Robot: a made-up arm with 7 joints. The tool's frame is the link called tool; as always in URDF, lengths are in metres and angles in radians.
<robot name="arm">
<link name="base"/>
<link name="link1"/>
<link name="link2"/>
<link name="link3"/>
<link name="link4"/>
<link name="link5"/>
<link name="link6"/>
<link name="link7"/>
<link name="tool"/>
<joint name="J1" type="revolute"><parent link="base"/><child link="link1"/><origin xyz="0.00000 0.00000 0.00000" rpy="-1.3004 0.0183 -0.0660"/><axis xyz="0 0 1"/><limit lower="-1.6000" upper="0.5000" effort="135" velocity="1.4"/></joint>
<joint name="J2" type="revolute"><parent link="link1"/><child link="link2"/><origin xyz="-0.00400 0.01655 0.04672" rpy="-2.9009 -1.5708 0.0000"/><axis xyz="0 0 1"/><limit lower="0.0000" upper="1.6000" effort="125" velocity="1.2"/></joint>
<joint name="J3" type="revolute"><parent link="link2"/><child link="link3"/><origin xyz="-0.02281 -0.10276 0.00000" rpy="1.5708 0.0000 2.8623"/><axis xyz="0 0 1"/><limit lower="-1.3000" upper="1.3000" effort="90" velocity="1.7"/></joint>
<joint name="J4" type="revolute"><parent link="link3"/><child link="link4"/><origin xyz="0.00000 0.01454 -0.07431" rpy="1.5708 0.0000 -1.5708"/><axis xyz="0 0 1"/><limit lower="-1.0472" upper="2.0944" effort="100" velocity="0.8"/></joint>
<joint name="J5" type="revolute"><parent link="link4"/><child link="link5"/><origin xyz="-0.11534 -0.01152 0.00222" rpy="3.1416 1.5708 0.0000"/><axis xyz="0 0 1"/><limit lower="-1.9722" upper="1.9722" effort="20" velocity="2.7"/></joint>
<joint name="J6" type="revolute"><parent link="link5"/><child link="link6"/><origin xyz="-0.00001 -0.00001 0.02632" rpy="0.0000 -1.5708 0.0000"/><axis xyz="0 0 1"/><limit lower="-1.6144" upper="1.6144" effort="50" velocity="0.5"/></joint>
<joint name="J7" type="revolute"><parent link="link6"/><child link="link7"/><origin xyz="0.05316 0.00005 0.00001" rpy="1.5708 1.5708 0.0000"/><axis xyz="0 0 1"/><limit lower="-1.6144" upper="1.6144" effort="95" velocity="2.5"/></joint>
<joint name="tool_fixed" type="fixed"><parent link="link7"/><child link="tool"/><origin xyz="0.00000 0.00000 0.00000" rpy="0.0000 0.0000 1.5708"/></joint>
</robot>
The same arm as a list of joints. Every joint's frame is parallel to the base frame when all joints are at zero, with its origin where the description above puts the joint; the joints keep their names.
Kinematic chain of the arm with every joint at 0, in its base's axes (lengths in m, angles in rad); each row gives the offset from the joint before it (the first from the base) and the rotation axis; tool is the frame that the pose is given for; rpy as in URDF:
J1: xyz 0.0000 0.0000 0.0000 axis 0.068403 0.961235 0.26711
J2: xyz -0.0008 0.0496 -0.0034 axis 0.968913 -0.0002 -0.247403
J3: xyz -0.0260 0.0064 -0.1018 axis 0.247403 0 0.968913
J4: xyz -0.0043 0.0000 -0.0756 axis 0.0002 1 0
J5: xyz 0.1089 0.0022 -0.0397 axis 0.968913 -0.0002 -0.247403
J6: xyz 0.0255 0.0000 -0.0065 axis 0.0002 1 0
J7: xyz 0.0515 0.0000 -0.0132 axis 0.247403 0 0.968913
tool: xyz 0.0000 0.0000 0.0000 rpy 0.0000 0.2500 -0.0002
Joint limits (rad, base to tool): -1.6000..0.5000 0.0000..1.6000 -1.3000..1.3000 -1.0472..2.0944 -1.9722..1.9722 -1.6144..1.6144 -1.6144..1.6144

